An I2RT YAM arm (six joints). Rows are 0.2 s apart.
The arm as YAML. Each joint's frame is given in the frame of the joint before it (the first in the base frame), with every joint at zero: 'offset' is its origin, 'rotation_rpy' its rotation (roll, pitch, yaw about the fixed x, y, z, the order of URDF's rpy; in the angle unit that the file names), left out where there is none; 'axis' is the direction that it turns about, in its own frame. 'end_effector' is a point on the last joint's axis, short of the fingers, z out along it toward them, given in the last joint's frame.
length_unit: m
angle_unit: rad
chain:
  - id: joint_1
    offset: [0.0, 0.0, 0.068]
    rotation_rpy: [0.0, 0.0, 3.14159]
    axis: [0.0, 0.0, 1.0]
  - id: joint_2
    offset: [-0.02, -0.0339, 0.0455]
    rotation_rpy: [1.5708, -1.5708, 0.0]
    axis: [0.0, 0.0, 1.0]
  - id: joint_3
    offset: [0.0, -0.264, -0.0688]
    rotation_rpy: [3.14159, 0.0, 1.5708]
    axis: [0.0, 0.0, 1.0]
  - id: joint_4
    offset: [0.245, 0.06, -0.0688]
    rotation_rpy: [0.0, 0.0, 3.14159]
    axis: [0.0, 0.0, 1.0]
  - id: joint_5
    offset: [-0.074, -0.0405, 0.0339]
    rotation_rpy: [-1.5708, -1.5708, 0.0]
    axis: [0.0, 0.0, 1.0]
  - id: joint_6
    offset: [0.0, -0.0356, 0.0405]
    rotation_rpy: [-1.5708, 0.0, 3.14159]
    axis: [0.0, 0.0, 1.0]
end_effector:
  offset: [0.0, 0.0, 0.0]
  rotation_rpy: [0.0, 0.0, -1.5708]
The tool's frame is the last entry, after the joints.
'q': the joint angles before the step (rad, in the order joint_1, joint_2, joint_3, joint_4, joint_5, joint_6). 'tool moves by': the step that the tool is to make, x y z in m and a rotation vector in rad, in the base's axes. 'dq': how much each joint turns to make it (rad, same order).
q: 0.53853, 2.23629, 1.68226, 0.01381, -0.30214, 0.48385
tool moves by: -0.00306, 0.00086, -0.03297, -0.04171, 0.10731, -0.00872
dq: 0.00450, 0.04821, -0.01659, -0.04134, 0.00006, 0.02465
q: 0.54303, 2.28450, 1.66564, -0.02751, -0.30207, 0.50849
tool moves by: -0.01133, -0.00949, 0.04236, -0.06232, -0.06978, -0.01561
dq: -0.00001, -0.11392, -0.01549, -0.08807, 0.06601, -0.06464
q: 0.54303, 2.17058, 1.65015, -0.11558, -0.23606, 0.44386
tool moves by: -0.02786, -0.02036, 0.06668, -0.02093, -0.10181, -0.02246
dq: -0.00229, -0.20039, -0.05586, -0.07790, 0.05654, -0.04760
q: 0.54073, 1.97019, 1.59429, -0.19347, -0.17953, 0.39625
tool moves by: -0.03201, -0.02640, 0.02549, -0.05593, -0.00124, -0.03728
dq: -0.01045, -0.16358, -0.10363, -0.09146, 0.04929, -0.02611
